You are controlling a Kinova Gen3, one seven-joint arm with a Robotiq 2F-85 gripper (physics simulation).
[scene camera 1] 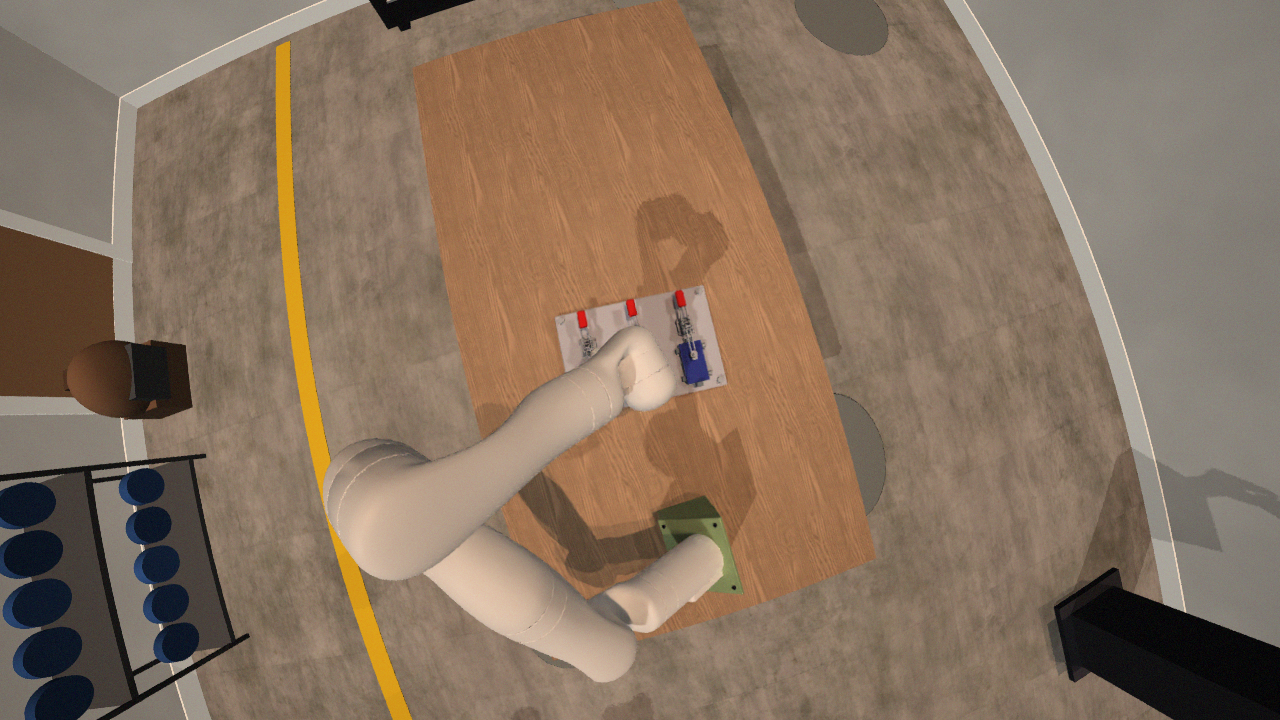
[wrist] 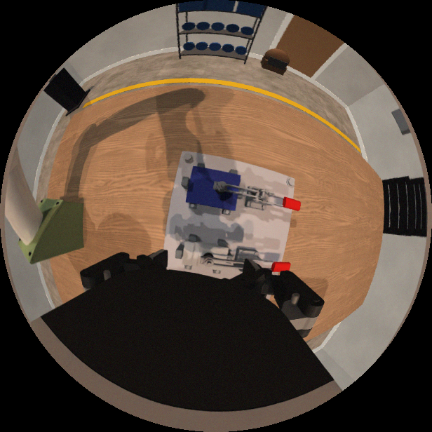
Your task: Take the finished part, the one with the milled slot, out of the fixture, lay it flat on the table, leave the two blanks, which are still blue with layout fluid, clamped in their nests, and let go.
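Pixels of known places: arm's base at its link origin: [scene camera 1: 703,555].
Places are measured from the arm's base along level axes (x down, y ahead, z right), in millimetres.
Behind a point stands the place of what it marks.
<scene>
The fixture plate [scene camera 1: 657,324] @(x 126, y 476, z 80 mm) [wrist: 270,231] lies on the table. One blue blank [scene camera 1: 692,368] @(x 110, y 356, z 118 mm) [wrist: 205,198] sits in its end nest under a toggle clamp with a red handle [scene camera 1: 680,298] @(x 89, y 508, z 144 mm) [wrist: 291,203]. My gripper [wrist: 204,263] is open and empty, its fingers spread at the middle nest in the wrist view; the wrist hides it in the scene view. The middle clamp's red handle [scene camera 1: 631,308] @(x 79, y 520, z 34 mm) [wrist: 281,266] shows. Pale grey shapes lie between the fingertips, but I cannot make out the slotted part. The far clamp's red handle [scene camera 1: 581,318] @(x 85, y 536, z -75 mm) shows; the other blank is hidden.
The wooden table [scene camera 1: 572,179] @(x 141, y 900, z 9 mm) [wrist: 120,185] extends around the plate. A green bracket [scene camera 1: 729,568] @(x -37, y -29, z 36 mm) [wrist: 62,230] stands at the arm's base. The raised clamp hardware beside the blue blank stands near the gripper. A rack of blue bins [scene camera 1: 92,537] [wrist: 179,42] stands beyond the yellow floor line.
</scene>
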